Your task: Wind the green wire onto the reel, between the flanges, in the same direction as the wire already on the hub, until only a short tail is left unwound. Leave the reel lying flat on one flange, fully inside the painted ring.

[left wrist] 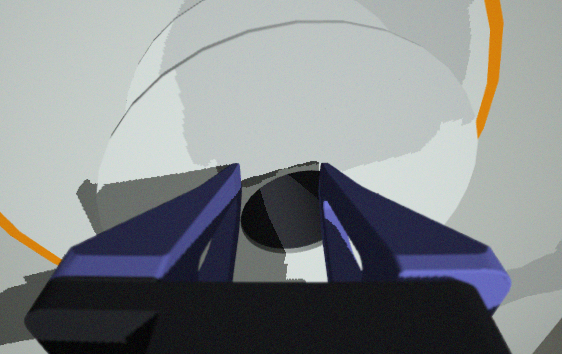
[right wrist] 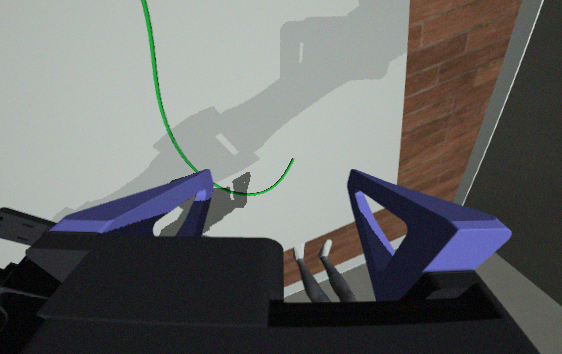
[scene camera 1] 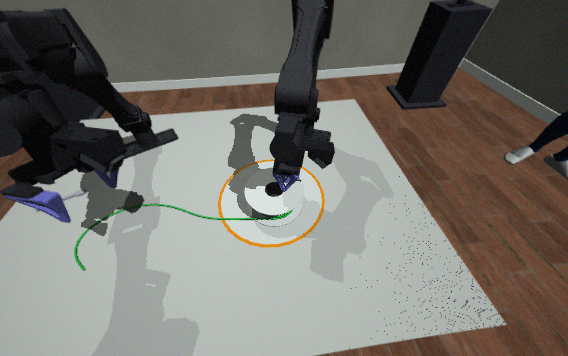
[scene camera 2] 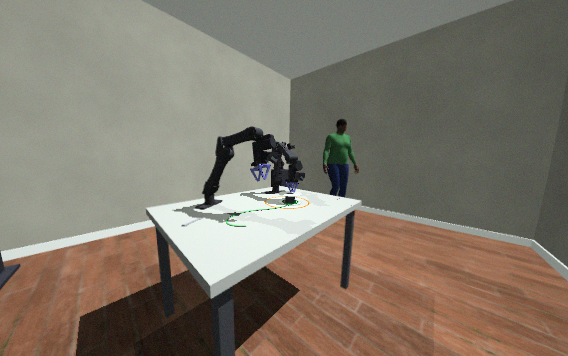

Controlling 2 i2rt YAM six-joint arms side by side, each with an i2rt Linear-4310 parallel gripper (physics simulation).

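Frame: origin at the left arm's base, x ahead, y left, z up, level; centimetres.
Seen in the pictures: left gripper, fingertip midpoint: (left wrist: 280, 176) (scene camera 1: 284, 186) (scene camera 2: 292, 192); right gripper, fingertip midpoint: (right wrist: 280, 177) (scene camera 1: 92, 203) (scene camera 2: 261, 180); left arm's base, origin of the base link: (scene camera 1: 305, 134) (scene camera 2: 275, 192); right arm's base, origin of the base link: (scene camera 1: 149, 143) (scene camera 2: 209, 204).
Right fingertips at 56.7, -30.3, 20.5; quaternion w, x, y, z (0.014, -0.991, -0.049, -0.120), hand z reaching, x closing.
Note:
Offsets run from my right fingertips to a thing's middle, as dx, dy, dz. Level surfaces: height alone.
The white reel {-22.7, +28.5, -17.3} (scene camera 1: 260, 202) (scene camera 2: 290, 200) (left wrist: 320, 90) lies flat inside the orange ring (scene camera 1: 219, 202) (left wrist: 494, 55). The green wire (scene camera 1: 150, 204) (scene camera 2: 237, 226) (right wrist: 155, 80) runs from the near side of the hub, under the top flange, leftward in scene camera 1 to a curved free end. My left gripper (scene camera 1: 284, 188) (scene camera 2: 292, 191) (left wrist: 280, 176) is slightly open and empty, its tips at or just above the top flange by the dark centre hole. Contact is unclear. My right gripper (scene camera 1: 91, 204) (scene camera 2: 261, 179) (right wrist: 280, 177) is wide open and empty, above the wire's loose part.
A thin pale rod {-6.1, -33.5, -20.2} (scene camera 1: 73, 194) (scene camera 2: 192, 222) lies on the white table {dz -20.5} (scene camera 2: 215, 255) at the left. A dark pedestal (scene camera 1: 422, 55) stands on the floor behind. A person (scene camera 2: 340, 150) in a green top stands beyond the table.

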